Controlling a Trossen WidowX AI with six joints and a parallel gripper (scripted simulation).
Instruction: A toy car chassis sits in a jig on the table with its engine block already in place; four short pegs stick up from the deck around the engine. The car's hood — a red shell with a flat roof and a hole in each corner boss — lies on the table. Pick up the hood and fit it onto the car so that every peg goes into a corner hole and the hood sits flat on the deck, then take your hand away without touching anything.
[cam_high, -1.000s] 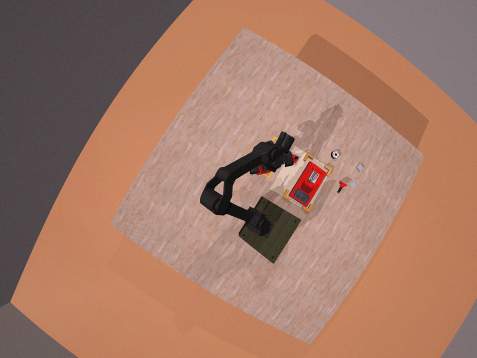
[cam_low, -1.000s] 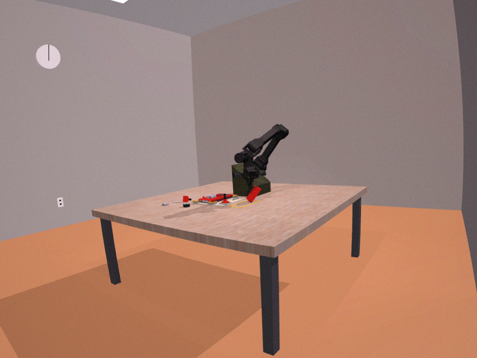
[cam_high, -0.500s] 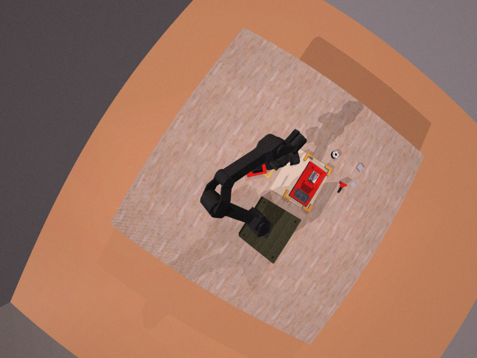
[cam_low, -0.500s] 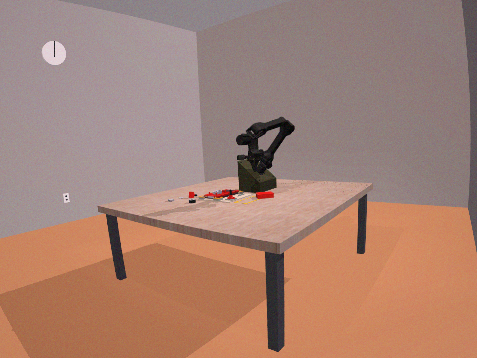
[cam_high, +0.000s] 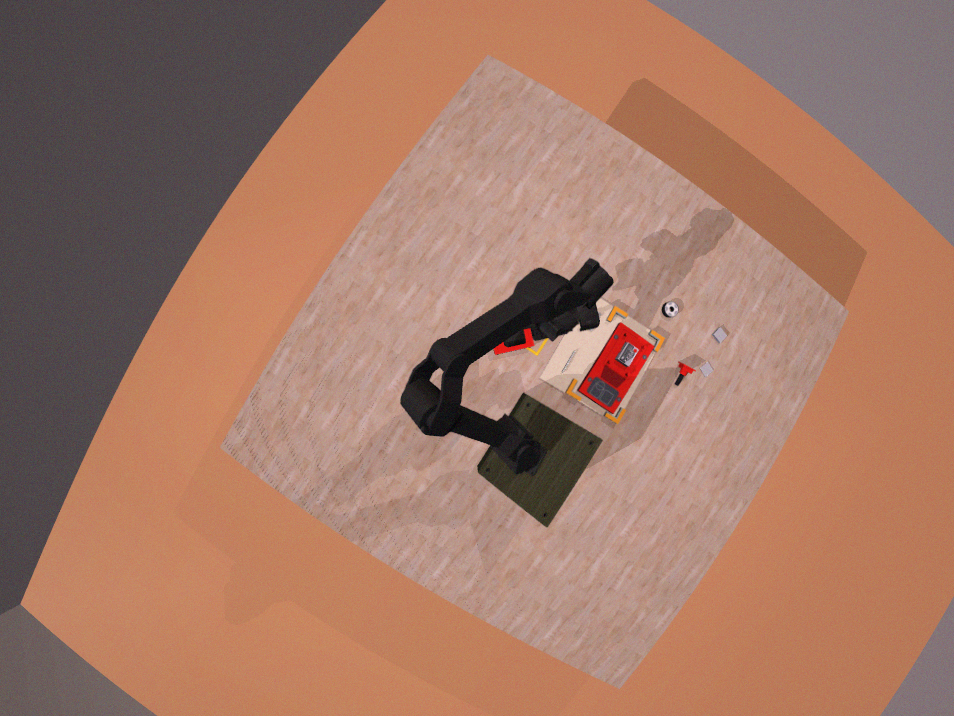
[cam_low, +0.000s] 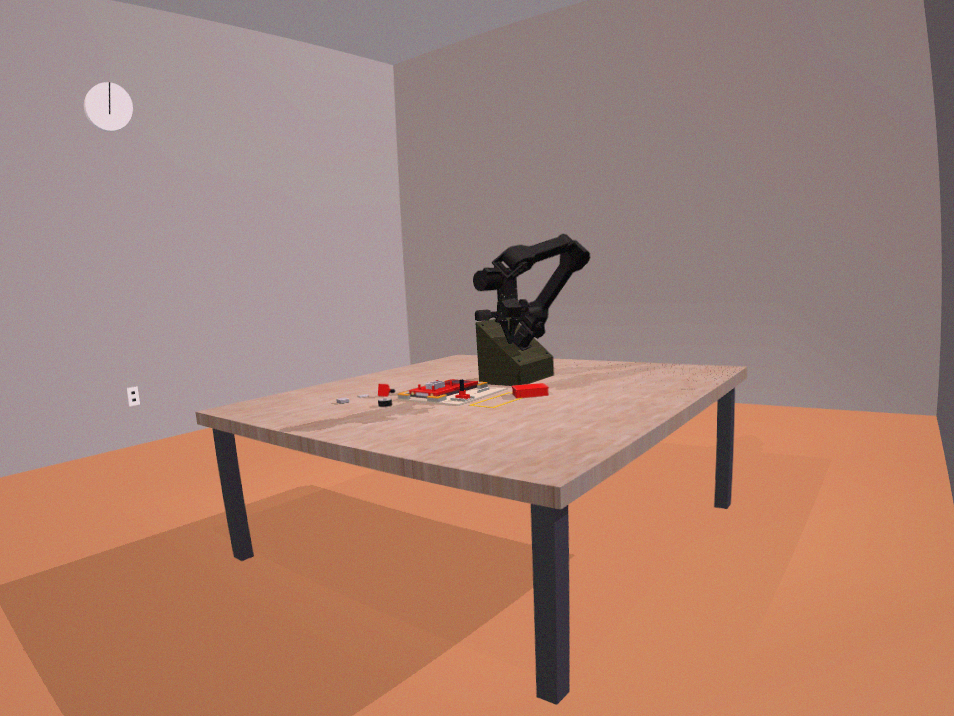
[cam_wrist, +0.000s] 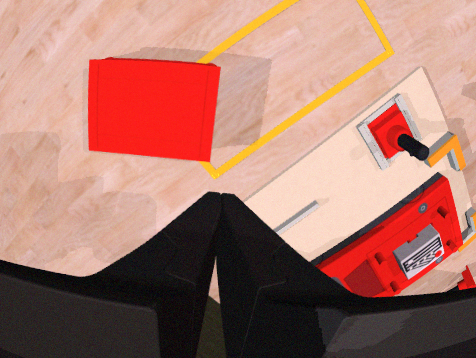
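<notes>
Right now my gripper tip is 30 mm past the red hood, 40 mm to the right of it and 140 mm above it. Also, from my gripper tip: grey engine block (60 mm ahead, 230 mm to the right, 130 mm below); then white wheel (220 mm ahead, 300 mm to the right, 140 mm below).
</notes>
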